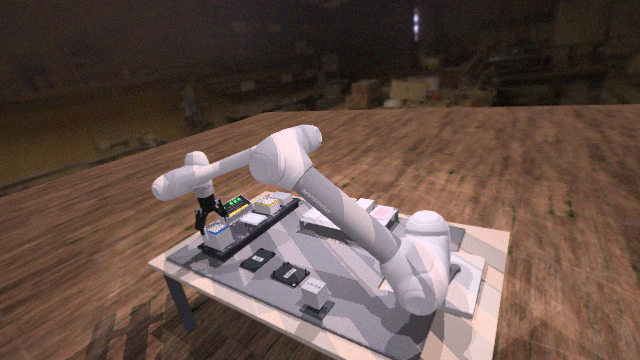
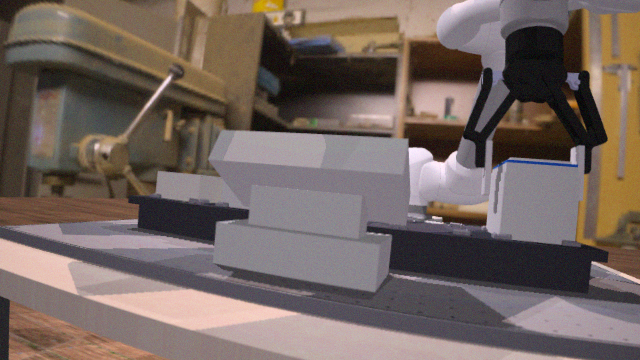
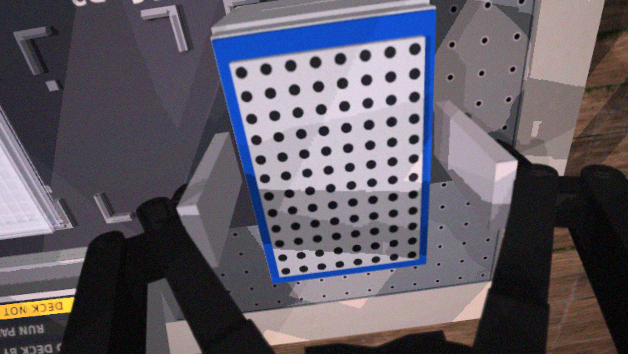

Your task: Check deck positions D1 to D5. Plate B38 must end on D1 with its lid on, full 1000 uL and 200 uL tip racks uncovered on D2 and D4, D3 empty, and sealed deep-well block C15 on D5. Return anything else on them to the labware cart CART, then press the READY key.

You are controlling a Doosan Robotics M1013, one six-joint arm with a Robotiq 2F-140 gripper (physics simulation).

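Places are measured from the arm's base along level axes (x back, y left, z down), in metres.
Where they show: gripper, fingertip midpoint: [image 2: 530,197] [image 3: 334,143].
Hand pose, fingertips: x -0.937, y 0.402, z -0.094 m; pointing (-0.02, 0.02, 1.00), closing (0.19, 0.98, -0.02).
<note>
Things, the pixels of their top centre, and the offset from my fingertips. "spot": a spot on its surface instead.
- flat white plate at its top centre: [image 1: 252,217] dx -0.037, dy -0.248, dz +0.036 m
- yellow-banded tip rack at its top centre: [image 1: 265,200] dx -0.057, dy -0.370, dz -0.012 m
- grey-white block at its top centre: [image 2: 202,175] [image 1: 280,195] dx -0.079, dy -0.492, dz +0.010 m
- run panel at a spot on its surface: [image 2: 310,160] spot: dx -0.231, dy -0.202, dz -0.012 m
- pink-topped item at its top centre: [image 1: 381,211] dx +0.566, dy -0.639, dz +0.025 m
- panel's grey foot at a spot on its surface: [image 2: 300,255] spot: dx -0.230, dy -0.203, dz +0.078 m
A white tip rack with a blue band and dark holes [image 1: 218,237] [image 2: 535,202] [image 3: 332,150] stands on the near end of the dark deck [image 1: 260,231] [image 2: 490,260] [image 3: 125,100]. My gripper [image 1: 212,224] [image 2: 533,180] [image 3: 334,143] is open, its fingers on either side of the rack's upper part, with gaps between. A flat white plate [image 1: 253,218], a yellow-banded tip rack [image 1: 266,205] and a grey-white block [image 1: 282,198] [image 2: 187,187] stand farther along the deck. The run panel [image 1: 236,206] [image 2: 310,160] has green marks and a yellow bar. Position numbers are not legible.
A low white stand [image 1: 325,229] holds a pink-topped item [image 1: 384,213] and a white box [image 1: 365,204]. Two black labelled pads [image 1: 258,259] [image 1: 290,273] and a white box [image 1: 314,293] on a dark pad lie nearer. The panel's grey foot [image 2: 300,255] stands beside the deck.
</note>
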